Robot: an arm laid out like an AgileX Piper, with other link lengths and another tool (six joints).
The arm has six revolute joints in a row. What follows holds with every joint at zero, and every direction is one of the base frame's. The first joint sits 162.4 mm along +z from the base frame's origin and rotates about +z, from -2.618 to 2.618 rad. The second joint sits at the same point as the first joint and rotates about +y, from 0 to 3.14 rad. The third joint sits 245.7 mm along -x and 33.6 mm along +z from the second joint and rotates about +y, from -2.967 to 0 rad. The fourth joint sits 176 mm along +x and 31.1 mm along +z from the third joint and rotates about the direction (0.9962, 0, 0.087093), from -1.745 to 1.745 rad. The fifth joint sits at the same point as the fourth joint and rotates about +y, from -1.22 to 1.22 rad. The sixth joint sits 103.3 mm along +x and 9 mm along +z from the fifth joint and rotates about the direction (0.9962, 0, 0.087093), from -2.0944 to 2.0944 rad. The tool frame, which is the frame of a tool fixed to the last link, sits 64.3 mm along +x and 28 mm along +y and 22.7 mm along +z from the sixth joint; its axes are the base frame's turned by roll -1.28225, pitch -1.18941 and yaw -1.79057 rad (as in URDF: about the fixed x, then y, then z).
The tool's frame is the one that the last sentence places.
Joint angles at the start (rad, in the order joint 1, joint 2, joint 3, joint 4, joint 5, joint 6):
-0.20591 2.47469 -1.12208 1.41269 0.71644 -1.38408
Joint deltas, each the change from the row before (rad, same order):
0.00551 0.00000 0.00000 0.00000 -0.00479 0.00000
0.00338 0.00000 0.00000 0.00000 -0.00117 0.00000
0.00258 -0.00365 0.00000 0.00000 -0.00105 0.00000
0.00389 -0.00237 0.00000 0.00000 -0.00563 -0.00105
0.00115 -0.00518 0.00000 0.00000 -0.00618 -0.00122
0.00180 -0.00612 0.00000 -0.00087 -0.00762 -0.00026
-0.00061 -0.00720 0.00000 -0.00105 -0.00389 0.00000
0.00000 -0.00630 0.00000 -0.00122 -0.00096 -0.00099
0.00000 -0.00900 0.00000 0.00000 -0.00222 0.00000
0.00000 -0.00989 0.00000 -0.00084 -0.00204 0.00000
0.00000 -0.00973 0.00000 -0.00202 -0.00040 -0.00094
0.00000 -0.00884 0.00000 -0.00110 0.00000 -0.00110
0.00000 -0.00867 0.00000 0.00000 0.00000 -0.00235
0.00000 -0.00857 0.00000 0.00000 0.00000 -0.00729
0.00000 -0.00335 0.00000 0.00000 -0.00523 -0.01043
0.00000 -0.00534 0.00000 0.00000 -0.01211 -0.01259
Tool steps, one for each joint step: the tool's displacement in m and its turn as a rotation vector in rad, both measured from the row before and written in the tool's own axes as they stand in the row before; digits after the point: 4 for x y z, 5 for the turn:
-0.0007 -0.0003 0.0012 -0.00439 -0.00130 -0.00408
-0.0006 -0.0005 0.0007 -0.00119 -0.00172 -0.00246
0.0000 -0.0013 -0.0002 -0.00008 0.00126 -0.00437
-0.0001 -0.0005 0.0004 -0.00435 0.00186 -0.00561
0.0009 -0.0006 -0.0008 -0.00392 0.00598 -0.00571
0.0010 -0.0007 -0.0008 -0.00520 0.00651 -0.00651
0.0013 -0.0011 -0.0016 -0.00171 0.00688 -0.00523
0.0007 -0.0014 -0.0013 0.00046 0.00416 -0.00610
0.0014 -0.0019 -0.0019 0.00051 0.00748 -0.00601
0.0014 -0.0021 -0.0021 0.00063 0.00754 -0.00721
0.0010 -0.0023 -0.0020 0.00158 0.00585 -0.00887
0.0010 -0.0021 -0.0019 0.00197 0.00554 -0.00774
0.0011 -0.0022 -0.0018 0.00227 0.00599 -0.00806
0.0009 -0.0022 -0.0018 0.00221 0.00568 -0.01292
0.0006 -0.0001 -0.0006 -0.00365 0.00451 -0.01276
0.0014 0.0004 -0.0009 -0.00915 0.00926 -0.01636

